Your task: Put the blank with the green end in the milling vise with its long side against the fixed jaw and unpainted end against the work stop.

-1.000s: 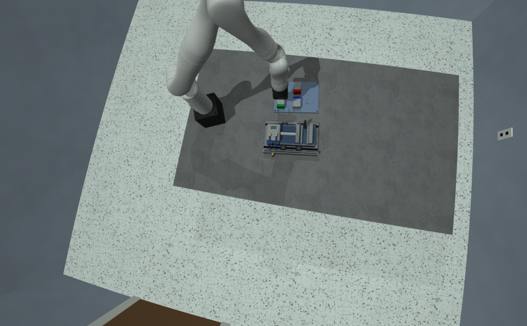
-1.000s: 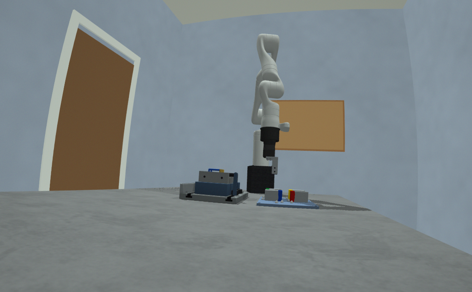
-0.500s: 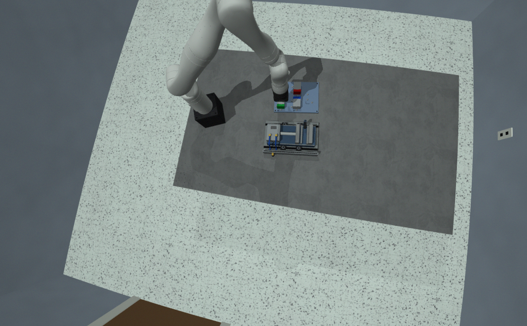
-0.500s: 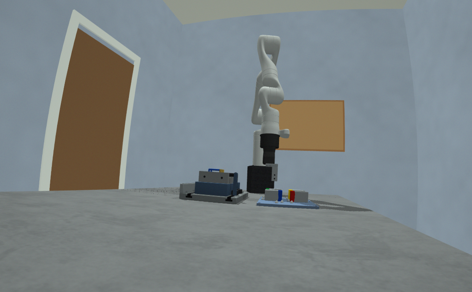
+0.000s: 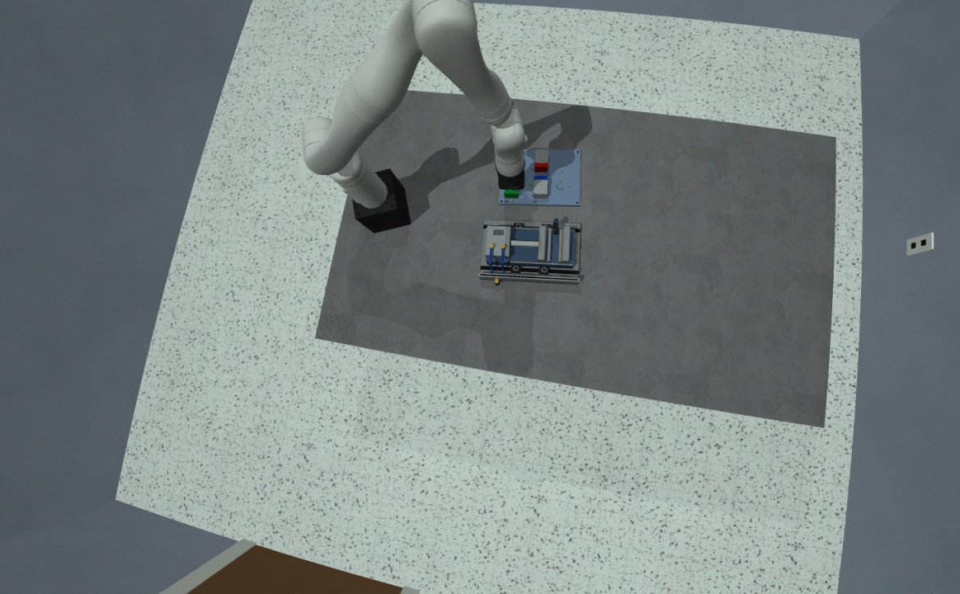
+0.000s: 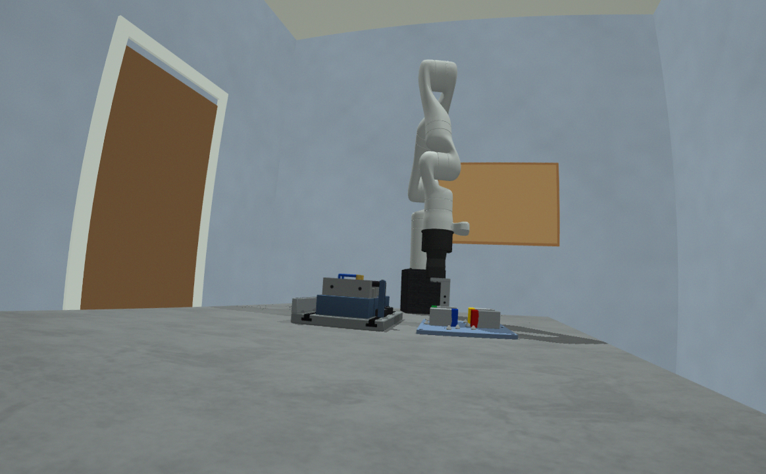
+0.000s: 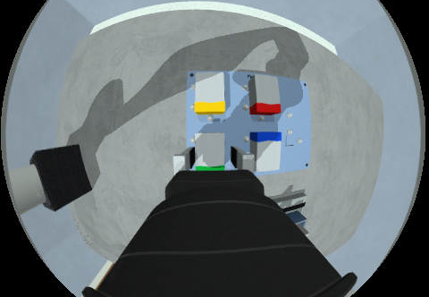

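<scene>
My hand is 40 mm above the green-ended blank. Also, from my hand: blue plate: 80 mm ahead, 60 mm below, 50 mm to the left; then blue-ended blank: 90 mm ahead, 40 mm below; then yellow-ended blank: 90 mm to the left, 40 mm below.
</scene>
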